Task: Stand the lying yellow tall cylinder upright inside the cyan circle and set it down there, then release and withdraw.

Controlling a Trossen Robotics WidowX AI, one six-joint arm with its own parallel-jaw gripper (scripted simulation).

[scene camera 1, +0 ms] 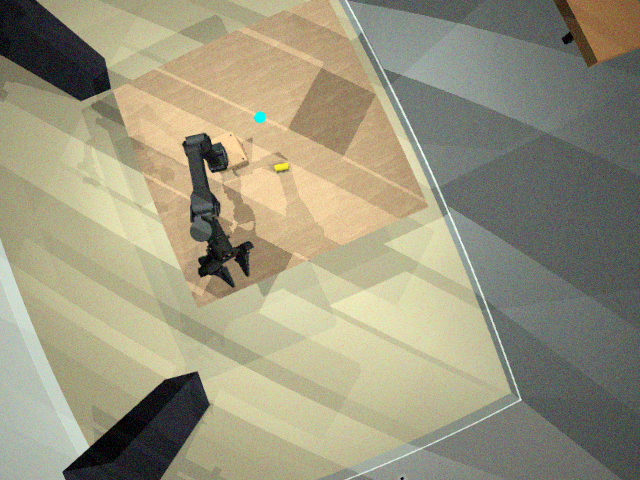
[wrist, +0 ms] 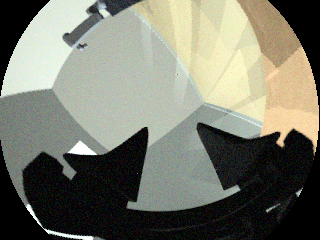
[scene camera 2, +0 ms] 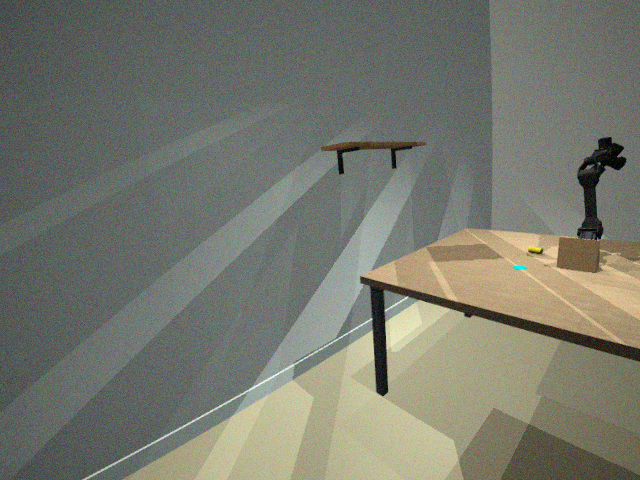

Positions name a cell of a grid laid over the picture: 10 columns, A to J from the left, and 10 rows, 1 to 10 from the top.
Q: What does my gripper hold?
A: Nothing.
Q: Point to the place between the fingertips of my gripper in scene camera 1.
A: D6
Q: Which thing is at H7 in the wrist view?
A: My gripper.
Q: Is my gripper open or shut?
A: Open.
